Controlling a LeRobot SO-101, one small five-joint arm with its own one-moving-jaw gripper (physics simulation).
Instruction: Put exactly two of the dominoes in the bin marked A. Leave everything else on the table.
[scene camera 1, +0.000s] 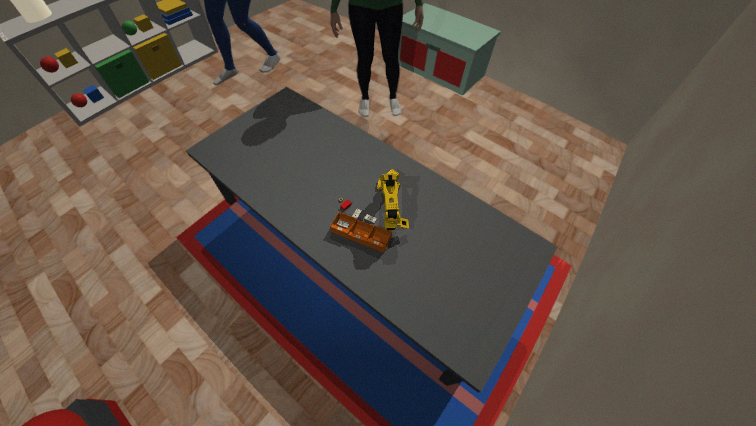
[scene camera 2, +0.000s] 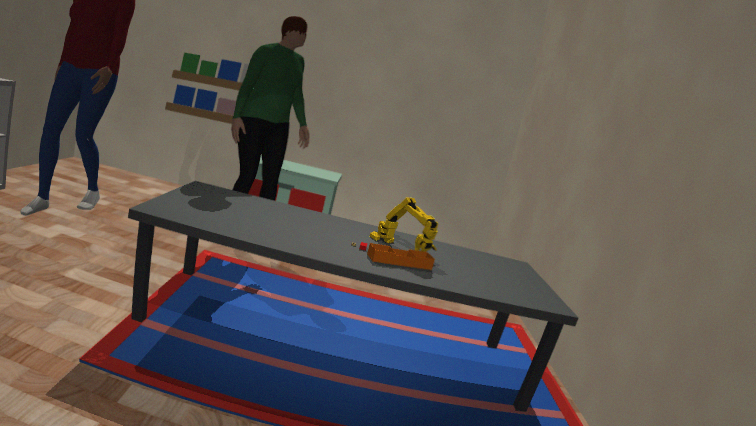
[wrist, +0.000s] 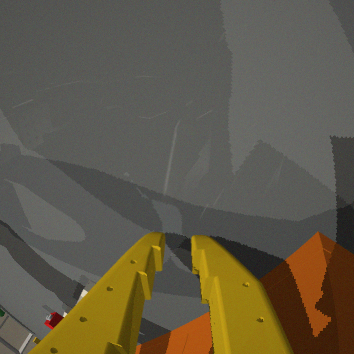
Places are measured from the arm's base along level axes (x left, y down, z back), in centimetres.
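Pixels of known places: hand, tool point: (scene camera 1: 388, 227) (wrist: 163, 246); arm's base, link origin: (scene camera 2: 381, 240).
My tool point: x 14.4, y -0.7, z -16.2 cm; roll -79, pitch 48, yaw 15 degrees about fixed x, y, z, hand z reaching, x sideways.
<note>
For each thing: its top centre in the pictures, then the offset to it from my tool point. Level surfaces: height alone.
- orange three-compartment bin tray, top centre: (scene camera 2: 402, 251) (scene camera 1: 361, 229) dx -7.2, dy -4.0, dz -10.4 cm
- White domino material, top centre: (scene camera 1: 343, 223) dx -16.3, dy -0.7, dz -11.8 cm
- white domino, top centre: (scene camera 1: 356, 213) dx -15.6, dy +0.0, dz -3.7 cm
- red block, top centre: (wrist: 61, 334) (scene camera 2: 363, 244) (scene camera 1: 345, 203) dx -22.4, dy -1.1, dz -3.3 cm
- small tan ring-like piece, top centre: (scene camera 2: 354, 243) (scene camera 1: 341, 199) dx -26.4, dy -0.2, dz -2.4 cm
- dark grey table, surface height: dy +0.7 cm
An orange three-compartment bin tray (scene camera 1: 367, 242) (scene camera 2: 399, 257) (wrist: 306, 265) stands on the table. Its letters are too small to read. White domino material (scene camera 1: 342, 224) lies in the left end compartment in scene camera 1; whether one or more pieces, I cannot tell. One white domino (scene camera 1: 357, 213) and another domino (scene camera 1: 369, 218) lie on the table behind the tray. My gripper (scene camera 1: 390, 228) (scene camera 2: 421, 249) (wrist: 178, 237) is near the tray's right end, pointing down. It is shut on nothing, with a narrow gap between the tips in the wrist view.
A red block (scene camera 1: 345, 204) (scene camera 2: 362, 246) (wrist: 53, 320) and a small tan ring-like piece (scene camera 1: 340, 200) (scene camera 2: 353, 244) lie beyond the tray's left end. The dark grey table (scene camera 1: 449, 275) (scene camera 2: 264, 232) stands on a blue and red rug. Two people stand behind it.
</note>
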